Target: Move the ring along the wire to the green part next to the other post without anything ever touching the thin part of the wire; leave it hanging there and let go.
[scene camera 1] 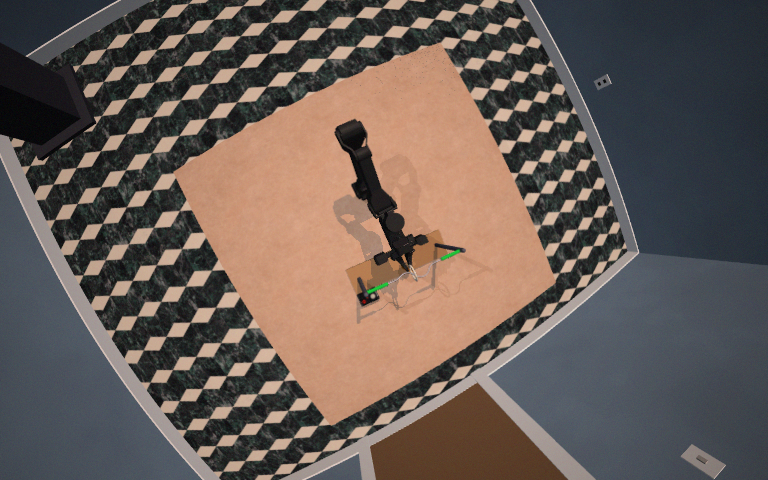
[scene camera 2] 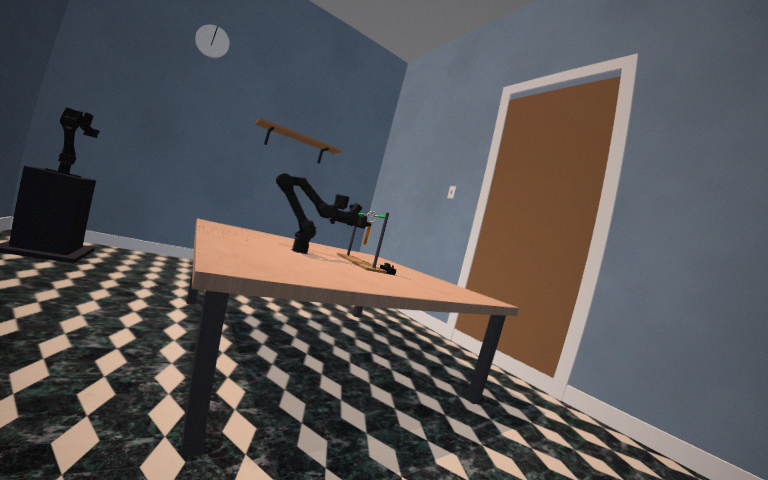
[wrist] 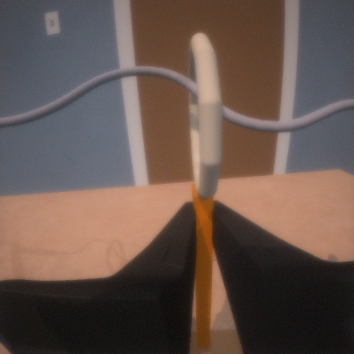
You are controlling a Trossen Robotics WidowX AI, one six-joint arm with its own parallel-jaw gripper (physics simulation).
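Frame: origin at the arm's base, x right, y down, z ahead, level; centimetres.
Seen in the pictures: gripper, between the fingertips: (scene camera 2: 370,224) (wrist: 200,209); arm's base, origin of its link: (scene camera 1: 362,188) (scene camera 2: 299,251).
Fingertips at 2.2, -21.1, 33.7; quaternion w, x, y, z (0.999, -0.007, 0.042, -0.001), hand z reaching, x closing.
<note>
Pixels of each thing's top centre, then the offset from my fingertips to it, as dx, dy, dz. "pt": a spot on its surface instead. Level surfaces: height alone.
- orange handle, a spot on its surface: (wrist: 203,300) (scene camera 2: 366,233) pt -0.1, +5.1, -1.3
- pale ring, a spot on its surface: (wrist: 211,120) pt -0.3, -4.6, -3.4
- thin grey wire, a spot on its surface: (wrist: 272,126) pt +2.1, -4.1, -2.0
- left green part, a spot on its surface: (scene camera 1: 377,287) pt +12.3, -5.4, -2.6
- right green part, a spot on its surface: (scene camera 1: 450,254) pt -13.8, -5.4, +0.4
- dark post, centre of its top: (scene camera 1: 366,295) (scene camera 2: 387,212) +16.6, -7.5, -2.7
- black box, centre of its top: (scene camera 1: 369,298) (scene camera 2: 389,263) +17.0, +16.6, +5.3
- table, height of its surface: dy +21.0
My gripper (scene camera 1: 408,268) (scene camera 2: 368,224) (wrist: 200,209) is shut on the orange handle (scene camera 2: 367,234) (wrist: 203,300) of the pale ring (wrist: 211,120). The ring is upright, seen nearly edge-on in the wrist view. The thin grey wire (wrist: 272,126) passes through it, a little above mid-height, sloping down to the right there. The wire's exact gap inside the ring is partly hidden by the rim. In scene camera 1 the ring is between the left green part (scene camera 1: 377,287) and the right green part (scene camera 1: 450,254), over the thin stretch.
A dark post (scene camera 1: 362,285) (scene camera 2: 381,240) stands by the left green part, another post (scene camera 1: 448,247) (scene camera 2: 352,240) by the right one. Both rise from a wooden base (scene camera 1: 353,273). A black box (scene camera 1: 368,298) (scene camera 2: 387,268) lies near the left post on the table (scene camera 1: 283,226).
</note>
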